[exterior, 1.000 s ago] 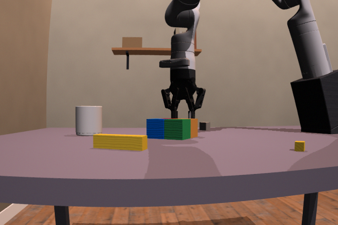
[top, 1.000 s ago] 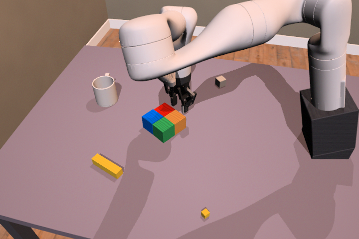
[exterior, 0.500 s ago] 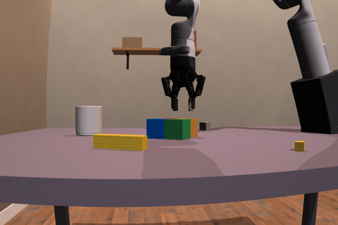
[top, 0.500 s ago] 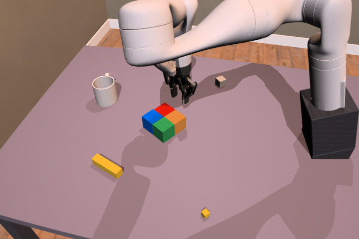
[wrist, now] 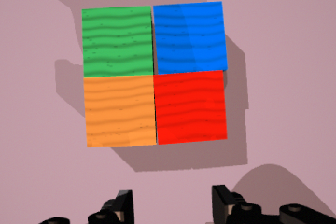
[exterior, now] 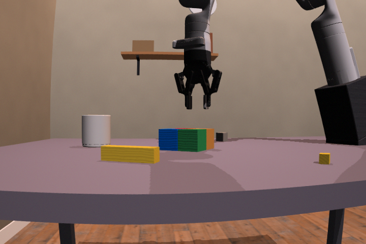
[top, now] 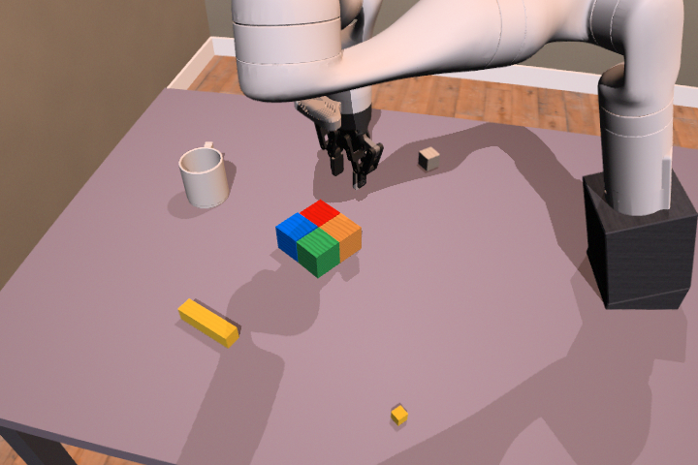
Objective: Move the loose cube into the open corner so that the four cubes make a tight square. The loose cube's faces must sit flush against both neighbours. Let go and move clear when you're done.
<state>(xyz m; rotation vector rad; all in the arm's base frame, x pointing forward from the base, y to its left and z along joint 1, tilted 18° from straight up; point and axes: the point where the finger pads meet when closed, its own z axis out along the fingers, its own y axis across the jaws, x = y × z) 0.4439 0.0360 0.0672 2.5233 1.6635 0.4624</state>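
My hand is 60 mm short of the blue cube, 90 mm to the right of it and 90 mm above it. Round my hand: orange cube 10 mm behind, 60 mm to the left, 90 mm below; green cube 10 mm ahead, 110 mm to the left, 90 mm below; red cube 40 mm ahead, 40 mm to the left, 90 mm below.
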